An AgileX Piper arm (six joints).
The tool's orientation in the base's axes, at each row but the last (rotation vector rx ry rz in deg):
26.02, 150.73, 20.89
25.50, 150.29, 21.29
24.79, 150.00, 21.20
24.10, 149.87, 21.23
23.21, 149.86, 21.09
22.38, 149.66, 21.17
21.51, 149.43, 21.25
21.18, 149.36, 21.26
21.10, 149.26, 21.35
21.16, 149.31, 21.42
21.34, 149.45, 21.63
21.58, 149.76, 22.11
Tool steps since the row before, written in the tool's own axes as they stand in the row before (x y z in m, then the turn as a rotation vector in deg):
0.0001, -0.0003, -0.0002, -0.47, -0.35, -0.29
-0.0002, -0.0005, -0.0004, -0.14, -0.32, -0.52
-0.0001, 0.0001, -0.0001, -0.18, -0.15, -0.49
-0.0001, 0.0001, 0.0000, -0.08, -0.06, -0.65
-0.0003, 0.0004, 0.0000, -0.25, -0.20, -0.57
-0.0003, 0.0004, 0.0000, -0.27, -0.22, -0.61
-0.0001, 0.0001, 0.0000, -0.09, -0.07, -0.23
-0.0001, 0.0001, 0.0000, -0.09, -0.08, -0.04
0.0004, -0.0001, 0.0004, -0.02, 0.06, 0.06
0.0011, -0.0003, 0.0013, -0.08, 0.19, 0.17
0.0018, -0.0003, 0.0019, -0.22, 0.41, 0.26
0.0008, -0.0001, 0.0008, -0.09, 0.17, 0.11
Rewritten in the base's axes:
-0.0003, -0.0003, 0.0000, 0.17, -0.55, 0.32
-0.0001, -0.0006, 0.0003, -0.21, -0.44, 0.40
0.0001, 0.0000, 0.0002, -0.12, -0.29, 0.44
0.0001, 0.0001, 0.0001, -0.26, -0.20, 0.57
0.0003, 0.0003, 0.0003, -0.11, -0.38, 0.52
0.0003, 0.0003, 0.0003, -0.11, -0.41, 0.56
0.0001, 0.0001, 0.0001, -0.05, -0.14, 0.21
0.0001, 0.0001, 0.0001, 0.04, -0.11, 0.05
-0.0002, 0.0001, -0.0005, 0.06, 0.06, -0.02
-0.0004, 0.0003, -0.0017, 0.19, 0.18, -0.05
-0.0007, 0.0007, -0.0025, 0.39, 0.36, 0.00
-0.0003, 0.0003, -0.0010, 0.16, 0.15, 0.00

